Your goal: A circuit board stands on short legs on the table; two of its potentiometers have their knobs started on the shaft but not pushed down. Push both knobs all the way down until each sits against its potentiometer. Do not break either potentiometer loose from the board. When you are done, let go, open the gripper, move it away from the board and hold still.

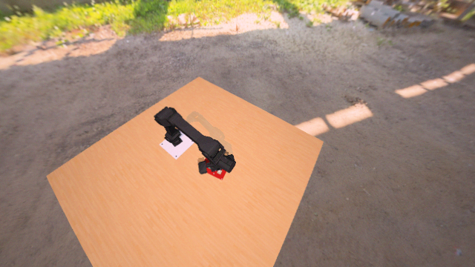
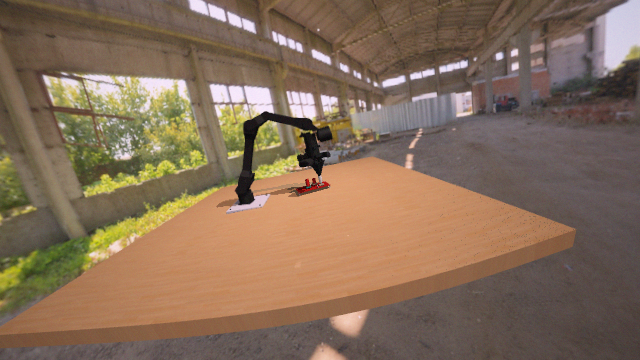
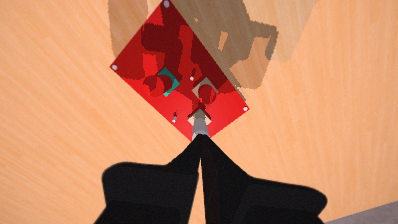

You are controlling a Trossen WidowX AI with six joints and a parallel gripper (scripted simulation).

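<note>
Now: the grey knob 2 cm below my gripper tip. Round my gripper tip: red knob: 6 cm behind, 2 cm to the right, 2 cm below.
</note>
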